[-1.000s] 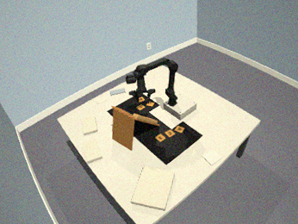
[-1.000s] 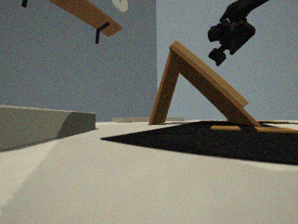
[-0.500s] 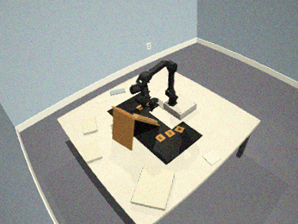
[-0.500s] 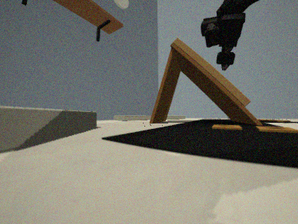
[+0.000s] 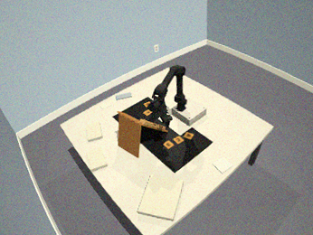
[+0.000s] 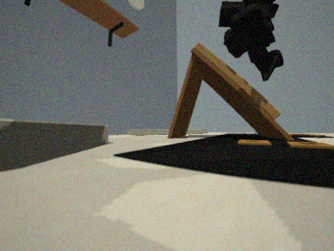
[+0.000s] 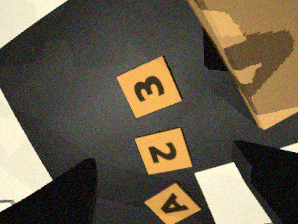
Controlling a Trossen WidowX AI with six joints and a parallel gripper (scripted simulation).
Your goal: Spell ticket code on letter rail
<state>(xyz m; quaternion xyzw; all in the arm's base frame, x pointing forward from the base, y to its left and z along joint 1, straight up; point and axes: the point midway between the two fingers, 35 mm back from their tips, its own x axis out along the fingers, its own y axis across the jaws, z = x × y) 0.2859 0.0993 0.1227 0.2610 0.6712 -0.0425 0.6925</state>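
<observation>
Now: the letter tile 60 mm behind my gripper tip, 60 mm to the left of it and 150 mm below it. The rest, counted from my gripper tip: grey-blue piece 140 mm behind, 680 mm to the right, 150 mm below; then black mat 90 mm behind, 120 mm to the right, 150 mm below; then white ticket 10 mm ahead, 160 mm to the right, 70 mm below.
</observation>
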